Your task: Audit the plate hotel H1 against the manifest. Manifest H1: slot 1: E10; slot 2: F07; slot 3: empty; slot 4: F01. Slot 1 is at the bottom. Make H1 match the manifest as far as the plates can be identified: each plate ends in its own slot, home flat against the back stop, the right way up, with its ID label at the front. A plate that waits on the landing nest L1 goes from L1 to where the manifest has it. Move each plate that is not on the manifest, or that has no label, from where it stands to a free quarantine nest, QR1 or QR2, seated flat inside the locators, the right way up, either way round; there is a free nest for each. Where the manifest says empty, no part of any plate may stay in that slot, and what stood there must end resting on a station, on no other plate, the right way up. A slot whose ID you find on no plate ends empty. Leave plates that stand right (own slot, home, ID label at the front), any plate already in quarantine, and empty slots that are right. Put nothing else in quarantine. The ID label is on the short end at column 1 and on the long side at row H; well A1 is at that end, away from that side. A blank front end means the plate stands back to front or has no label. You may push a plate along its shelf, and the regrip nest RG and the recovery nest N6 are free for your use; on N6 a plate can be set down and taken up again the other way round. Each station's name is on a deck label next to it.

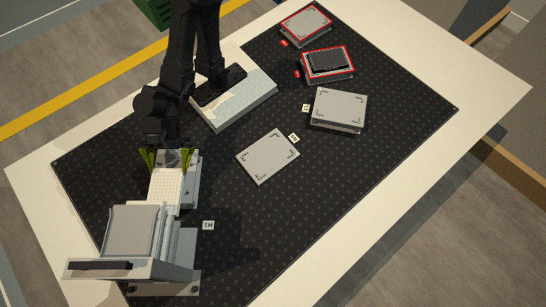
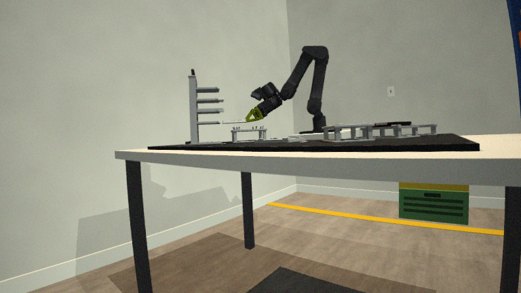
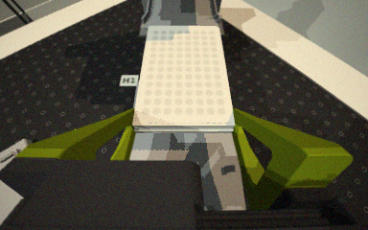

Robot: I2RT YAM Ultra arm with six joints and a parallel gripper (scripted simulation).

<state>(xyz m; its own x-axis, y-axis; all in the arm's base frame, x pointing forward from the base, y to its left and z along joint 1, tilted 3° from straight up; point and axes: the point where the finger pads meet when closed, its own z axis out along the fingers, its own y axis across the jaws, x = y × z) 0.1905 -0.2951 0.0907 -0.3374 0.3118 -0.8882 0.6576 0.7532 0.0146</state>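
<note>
Now: hand 5 cm above the regrip nest. The rest, counted from my hand: H1 deck label: 16 cm ahead, 11 cm below; then white well plate: 4 cm ahead, 4 cm to the right; then plate hotel H1: 19 cm ahead, 16 cm to the right, 5 cm above.
</note>
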